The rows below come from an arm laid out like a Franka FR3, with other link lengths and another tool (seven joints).
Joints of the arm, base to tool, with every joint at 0 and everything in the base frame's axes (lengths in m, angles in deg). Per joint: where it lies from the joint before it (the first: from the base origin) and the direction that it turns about. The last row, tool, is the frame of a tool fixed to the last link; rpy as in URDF.
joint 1: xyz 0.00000 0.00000 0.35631 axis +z
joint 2: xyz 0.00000 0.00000 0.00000 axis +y
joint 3: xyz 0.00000 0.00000 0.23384 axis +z
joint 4: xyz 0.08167 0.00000 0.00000 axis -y
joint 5: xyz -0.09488 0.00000 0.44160 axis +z
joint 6: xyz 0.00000 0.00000 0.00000 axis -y
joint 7: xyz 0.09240 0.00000 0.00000 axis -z
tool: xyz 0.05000 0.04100 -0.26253 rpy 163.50 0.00 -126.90
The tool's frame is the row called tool.
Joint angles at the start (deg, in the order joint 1, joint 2, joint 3, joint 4, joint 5, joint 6, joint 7): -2.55 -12.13 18.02 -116.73 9.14 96.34 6.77
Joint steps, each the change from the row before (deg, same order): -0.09 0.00 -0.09 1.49 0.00 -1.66 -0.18; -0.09 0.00 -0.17 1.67 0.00 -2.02 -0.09; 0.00 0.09 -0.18 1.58 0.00 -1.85 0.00; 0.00 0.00 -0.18 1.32 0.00 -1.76 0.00; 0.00 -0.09 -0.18 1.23 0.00 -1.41 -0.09; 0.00 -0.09 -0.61 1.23 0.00 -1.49 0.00; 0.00 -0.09 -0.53 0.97 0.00 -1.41 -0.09; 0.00 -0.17 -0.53 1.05 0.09 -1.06 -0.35; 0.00 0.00 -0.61 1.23 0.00 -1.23 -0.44; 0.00 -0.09 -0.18 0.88 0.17 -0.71 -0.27; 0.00 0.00 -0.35 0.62 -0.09 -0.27 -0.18
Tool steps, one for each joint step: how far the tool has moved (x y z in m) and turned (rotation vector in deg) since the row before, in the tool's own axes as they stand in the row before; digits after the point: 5 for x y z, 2 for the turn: 0.00088 0.00535 -0.01024 -0.17 0.13 -0.21; 0.00217 0.00613 -0.01110 -0.31 0.19 -0.06; 0.00175 0.00595 -0.00960 -0.32 0.19 -0.03; 0.00258 0.00578 -0.00794 -0.36 0.25 0.03; 0.00199 0.00538 -0.00883 -0.08 0.06 -0.11; 0.00517 0.00278 -0.01024 -0.20 -0.17 0.32; 0.00525 0.00276 -0.00752 -0.32 0.01 0.25; 0.00378 0.00317 -0.00990 0.01 -0.29 -0.14; 0.00468 0.00263 -0.00993 -0.08 -0.18 -0.14; 0.00073 0.00419 -0.00722 0.07 -0.24 -0.36; 0.00200 -0.00007 -0.00635 0.28 -0.29 -0.03
